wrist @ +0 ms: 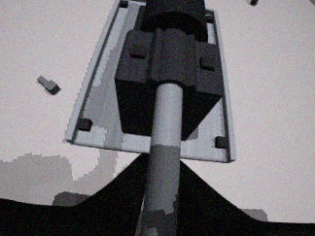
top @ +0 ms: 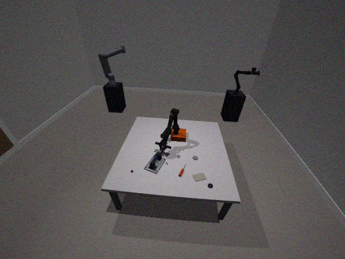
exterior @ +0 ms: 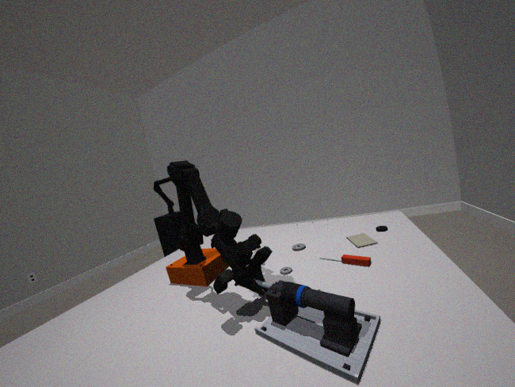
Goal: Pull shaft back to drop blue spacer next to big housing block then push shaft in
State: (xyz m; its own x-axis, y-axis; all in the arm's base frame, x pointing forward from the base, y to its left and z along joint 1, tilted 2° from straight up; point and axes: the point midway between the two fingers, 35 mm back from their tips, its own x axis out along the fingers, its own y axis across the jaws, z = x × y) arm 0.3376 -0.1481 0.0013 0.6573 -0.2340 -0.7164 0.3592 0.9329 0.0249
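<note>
My gripper tip is 30 mm short of the grey shaft, 10 mm to the left of it and 20 mm below it. Also, from my gripper tip: black ring 360 mm ahead, 520 mm to the left, 50 mm below; beige tile 260 mm ahead, 430 mm to the left, 50 mm below; blue spacer 110 mm ahead, 40 mm to the right, 20 mm above.
</note>
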